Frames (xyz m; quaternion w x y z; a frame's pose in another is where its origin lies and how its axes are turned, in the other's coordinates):
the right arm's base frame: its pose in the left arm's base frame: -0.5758 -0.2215 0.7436 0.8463 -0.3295 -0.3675 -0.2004
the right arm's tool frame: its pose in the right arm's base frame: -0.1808 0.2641 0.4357 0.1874 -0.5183 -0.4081 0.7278
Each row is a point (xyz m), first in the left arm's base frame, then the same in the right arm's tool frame.
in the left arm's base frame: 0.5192 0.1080 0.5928
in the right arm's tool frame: 0.6619 0.3591 -1.0494
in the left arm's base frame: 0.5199 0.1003 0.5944
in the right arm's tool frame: 0.6600 0.3667 -1.0500
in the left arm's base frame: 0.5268 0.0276 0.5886
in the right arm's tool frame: 0.6608 0.4399 -1.0461
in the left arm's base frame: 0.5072 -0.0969 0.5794
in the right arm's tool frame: 0.6475 0.5608 -1.0119
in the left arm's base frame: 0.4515 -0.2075 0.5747
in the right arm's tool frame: 0.6155 0.6628 -0.9493
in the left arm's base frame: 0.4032 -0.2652 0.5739
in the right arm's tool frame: 0.5888 0.7133 -0.9003
